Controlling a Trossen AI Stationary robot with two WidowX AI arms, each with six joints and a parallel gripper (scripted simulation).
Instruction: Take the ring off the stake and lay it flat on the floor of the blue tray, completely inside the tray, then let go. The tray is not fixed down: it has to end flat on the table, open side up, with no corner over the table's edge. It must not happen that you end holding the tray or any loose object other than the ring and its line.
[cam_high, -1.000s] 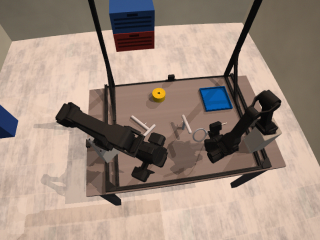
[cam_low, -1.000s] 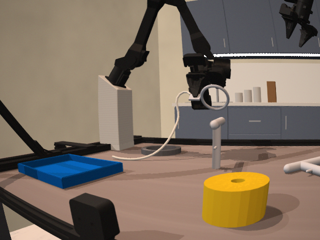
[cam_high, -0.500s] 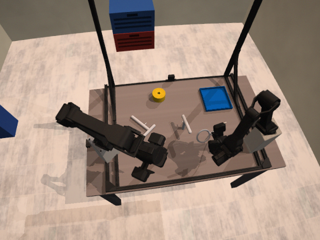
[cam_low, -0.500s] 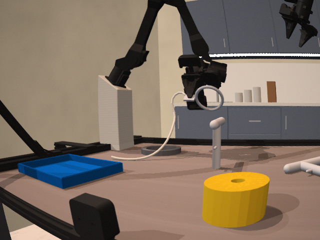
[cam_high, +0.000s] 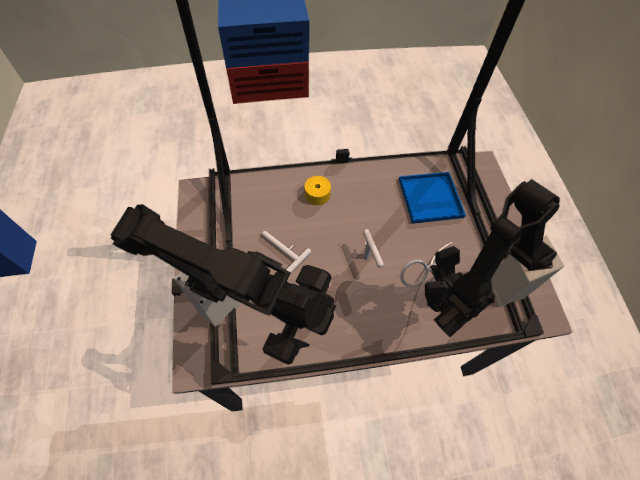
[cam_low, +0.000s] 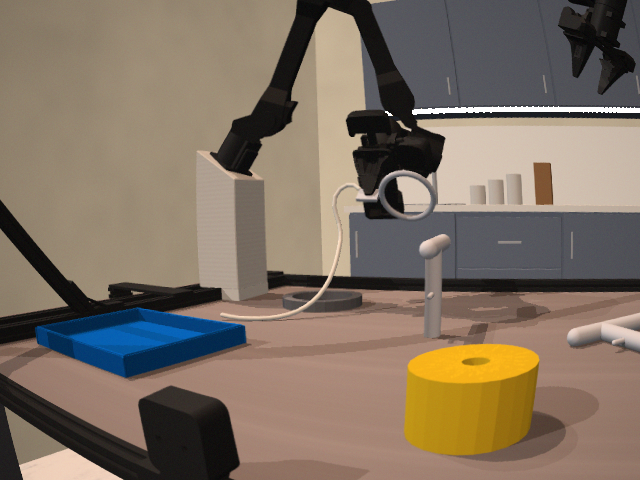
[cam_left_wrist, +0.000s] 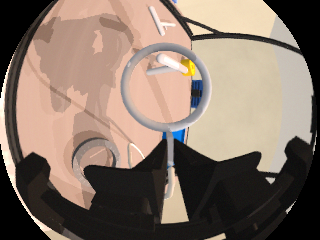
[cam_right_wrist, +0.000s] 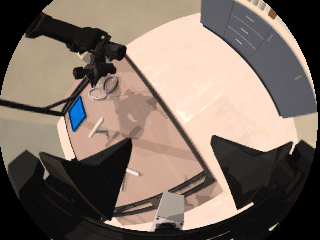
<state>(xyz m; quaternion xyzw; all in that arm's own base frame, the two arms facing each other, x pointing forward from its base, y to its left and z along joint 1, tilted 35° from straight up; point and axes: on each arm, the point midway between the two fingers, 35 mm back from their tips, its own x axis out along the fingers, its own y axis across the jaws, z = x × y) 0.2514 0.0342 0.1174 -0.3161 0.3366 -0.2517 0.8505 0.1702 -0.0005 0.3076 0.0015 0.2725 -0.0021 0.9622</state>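
The blue tray is 37 cm behind my left hand, 17 cm below it and 11 cm to the left of it. Round my left hand: dark grey ring (17 cm below, 9 cm to the left, 1 cm behind); white T-shaped pipe (40 cm to the right, 17 cm below, 17 cm behind); yellow cylinder (41 cm behind, 30 cm to the right, 15 cm below).
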